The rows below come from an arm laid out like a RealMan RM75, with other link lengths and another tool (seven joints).
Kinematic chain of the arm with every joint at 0, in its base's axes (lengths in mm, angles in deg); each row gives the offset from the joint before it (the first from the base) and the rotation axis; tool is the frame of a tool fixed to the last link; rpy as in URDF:
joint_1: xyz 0 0 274.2 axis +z
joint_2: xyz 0 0 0 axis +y
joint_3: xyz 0 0 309.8 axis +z
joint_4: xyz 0 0 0 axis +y
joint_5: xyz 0 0 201.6 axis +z
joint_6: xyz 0 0 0 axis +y
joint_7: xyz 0 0 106.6 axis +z
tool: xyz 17 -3 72 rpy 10.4 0 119
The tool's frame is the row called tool.
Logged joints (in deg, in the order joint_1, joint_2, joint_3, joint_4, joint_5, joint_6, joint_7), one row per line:
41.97 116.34 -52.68 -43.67 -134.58 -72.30 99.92
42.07 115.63 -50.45 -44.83 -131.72 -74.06 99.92
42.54 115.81 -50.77 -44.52 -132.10 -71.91 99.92
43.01 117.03 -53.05 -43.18 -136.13 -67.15 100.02
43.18 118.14 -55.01 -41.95 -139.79 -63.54 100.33
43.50 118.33 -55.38 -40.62 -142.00 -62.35 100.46
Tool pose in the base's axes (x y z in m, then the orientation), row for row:
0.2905 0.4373 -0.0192 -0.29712 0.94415 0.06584 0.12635
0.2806 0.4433 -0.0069 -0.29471 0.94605 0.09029 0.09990
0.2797 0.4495 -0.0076 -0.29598 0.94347 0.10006 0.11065
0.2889 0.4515 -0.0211 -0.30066 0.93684 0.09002 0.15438
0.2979 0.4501 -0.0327 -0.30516 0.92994 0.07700 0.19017
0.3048 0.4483 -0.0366 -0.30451 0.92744 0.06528 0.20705
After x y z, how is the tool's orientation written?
As a quaternion, x y z w.
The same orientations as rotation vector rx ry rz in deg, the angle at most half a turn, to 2 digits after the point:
-49.57 157.50 10.98
-49.92 160.24 15.29
-49.82 158.81 16.84
-49.37 153.84 14.78
-49.13 149.73 12.40
-48.59 147.98 10.42

